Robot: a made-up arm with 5 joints. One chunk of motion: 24 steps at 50 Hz.
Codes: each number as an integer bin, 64 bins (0 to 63) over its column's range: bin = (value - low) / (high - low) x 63, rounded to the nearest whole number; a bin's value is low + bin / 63 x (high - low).
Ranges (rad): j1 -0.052..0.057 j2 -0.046..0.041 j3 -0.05..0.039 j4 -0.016..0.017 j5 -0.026..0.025
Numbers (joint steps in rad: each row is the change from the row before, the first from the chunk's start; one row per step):
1: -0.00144 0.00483 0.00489 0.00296 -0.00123
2: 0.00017 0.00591 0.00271 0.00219 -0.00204
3: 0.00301 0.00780 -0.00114 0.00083 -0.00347
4: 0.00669 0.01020 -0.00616 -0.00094 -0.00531
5: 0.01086 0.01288 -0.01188 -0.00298 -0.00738
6: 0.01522 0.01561 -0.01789 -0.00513 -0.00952
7: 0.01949 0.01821 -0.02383 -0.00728 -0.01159
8: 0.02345 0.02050 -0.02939 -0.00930 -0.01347
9: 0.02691 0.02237 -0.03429 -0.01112 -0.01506
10: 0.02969 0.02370 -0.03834 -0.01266 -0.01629
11: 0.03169 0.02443 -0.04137 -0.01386 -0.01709
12: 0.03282 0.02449 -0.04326 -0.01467 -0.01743
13: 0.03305 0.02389 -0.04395 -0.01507 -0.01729
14: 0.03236 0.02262 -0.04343 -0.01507 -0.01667
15: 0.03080 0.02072 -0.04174 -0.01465 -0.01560
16: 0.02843 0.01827 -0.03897 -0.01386 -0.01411
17: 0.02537 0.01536 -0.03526 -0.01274 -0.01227
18: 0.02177 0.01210 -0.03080 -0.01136 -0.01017
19: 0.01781 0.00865 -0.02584 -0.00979 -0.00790
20: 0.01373 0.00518 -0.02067 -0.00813 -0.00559
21: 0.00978 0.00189 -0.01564 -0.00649 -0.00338
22: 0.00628 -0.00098 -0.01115 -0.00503 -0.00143
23: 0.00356 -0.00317 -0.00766 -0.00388 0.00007
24: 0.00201 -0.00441 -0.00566 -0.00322 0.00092
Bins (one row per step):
1: 29 37 39 36 31
2: 30 38 37 35 30
3: 32 39 35 32 28
4: 34 41 31 29 26
5: 36 43 27 25 23
6: 39 45 23 21 20
7: 41 46 19 17 18
8: 44 48 15 13 15
9: 46 50 11 9 14
10: 47 50 8 6 12
11: 48 51 6 4 11
12: 49 51 5 3 11
13: 49 51 4 2 11
14: 49 50 5 2 12
15: 48 48 6 3 13
16: 46 47 8 4 15
17: 45 44 10 6 17
18: 43 42 14 9 20
19: 40 40 17 12 22
20: 38 37 21 15 25
21: 36 35 24 18 28
22: 34 33 28 21 30
23: 32 31 30 23 32
24: 31 30 31 24 33

